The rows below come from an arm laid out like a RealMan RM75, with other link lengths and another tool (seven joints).
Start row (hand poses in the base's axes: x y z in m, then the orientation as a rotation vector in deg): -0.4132, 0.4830, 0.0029, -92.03, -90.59, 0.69
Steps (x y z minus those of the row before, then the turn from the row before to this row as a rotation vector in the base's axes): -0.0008, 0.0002, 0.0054, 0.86, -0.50, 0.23; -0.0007, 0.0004, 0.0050, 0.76, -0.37, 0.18; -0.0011, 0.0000, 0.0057, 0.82, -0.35, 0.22; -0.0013, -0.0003, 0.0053, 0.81, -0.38, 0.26; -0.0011, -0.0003, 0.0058, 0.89, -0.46, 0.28; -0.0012, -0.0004, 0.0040, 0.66, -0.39, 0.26; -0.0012, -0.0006, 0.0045, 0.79, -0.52, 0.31; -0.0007, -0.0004, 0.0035, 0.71, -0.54, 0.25; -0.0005, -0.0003, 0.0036, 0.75, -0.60, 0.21; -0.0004, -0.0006, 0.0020, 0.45, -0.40, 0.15; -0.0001, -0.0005, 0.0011, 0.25, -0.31, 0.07
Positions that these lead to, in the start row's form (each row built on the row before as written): -0.4140, 0.4832, 0.0083, -91.30, -90.96, -0.27; -0.4147, 0.4836, 0.0133, -90.66, -91.21, -1.07; -0.4158, 0.4836, 0.0190, -89.93, -91.45, -1.88; -0.4171, 0.4833, 0.0243, -89.18, -91.75, -2.68; -0.4182, 0.4830, 0.0301, -88.36, -92.10, -3.59; -0.4194, 0.4826, 0.0341, -87.72, -92.43, -4.28; -0.4206, 0.4820, 0.0386, -86.96, -92.86, -5.14; -0.4213, 0.4816, 0.0421, -86.31, -93.28, -5.99; -0.4218, 0.4813, 0.0457, -85.67, -93.70, -6.93; -0.4222, 0.4807, 0.0477, -85.27, -94.00, -7.51; -0.4223, 0.4802, 0.0488, -85.07, -94.23, -7.91
